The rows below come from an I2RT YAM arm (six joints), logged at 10 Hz.
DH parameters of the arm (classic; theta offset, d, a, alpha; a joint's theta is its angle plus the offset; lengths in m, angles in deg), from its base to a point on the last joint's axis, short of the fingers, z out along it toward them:
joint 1: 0 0.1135 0.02 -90
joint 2: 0 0 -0.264 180
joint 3: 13.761 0 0.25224 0
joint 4: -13.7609 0 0.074 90
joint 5: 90 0 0 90
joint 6: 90 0.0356 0 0
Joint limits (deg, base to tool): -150..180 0..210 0..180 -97..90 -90..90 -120..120
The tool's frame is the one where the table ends.
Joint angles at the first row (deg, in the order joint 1, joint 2, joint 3, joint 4, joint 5, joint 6):
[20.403, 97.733, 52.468, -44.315, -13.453, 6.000]
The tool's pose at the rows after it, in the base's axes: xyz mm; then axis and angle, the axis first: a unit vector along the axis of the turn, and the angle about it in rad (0 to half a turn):
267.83 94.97 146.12 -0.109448 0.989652 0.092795 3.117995
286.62 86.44 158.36 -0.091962 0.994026 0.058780 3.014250
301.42 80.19 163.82 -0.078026 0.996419 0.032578 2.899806
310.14 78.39 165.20 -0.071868 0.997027 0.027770 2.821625
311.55 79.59 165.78 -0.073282 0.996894 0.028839 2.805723
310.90 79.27 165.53 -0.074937 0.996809 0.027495 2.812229
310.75 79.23 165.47 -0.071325 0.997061 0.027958 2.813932
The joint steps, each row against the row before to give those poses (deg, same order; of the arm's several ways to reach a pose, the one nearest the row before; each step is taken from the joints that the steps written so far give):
[-2.142, 0.001, 3.060, 0.088, 3.322, -0.044]
[-2.098, -0.001, 2.973, 1.922, 4.918, 0.022]
[-1.399, 0.001, 0.852, 4.984, 4.044, -0.022]
[-0.568, 0.108, -0.111, 4.525, 1.267, -0.022]
[0.153, 0.000, 0.002, 0.917, 0.066, -0.022]
[-0.022, 0.000, 0.000, -0.394, 0.044, -0.219]
[0.000, 0.002, 0.000, -0.086, -0.001, 0.415]

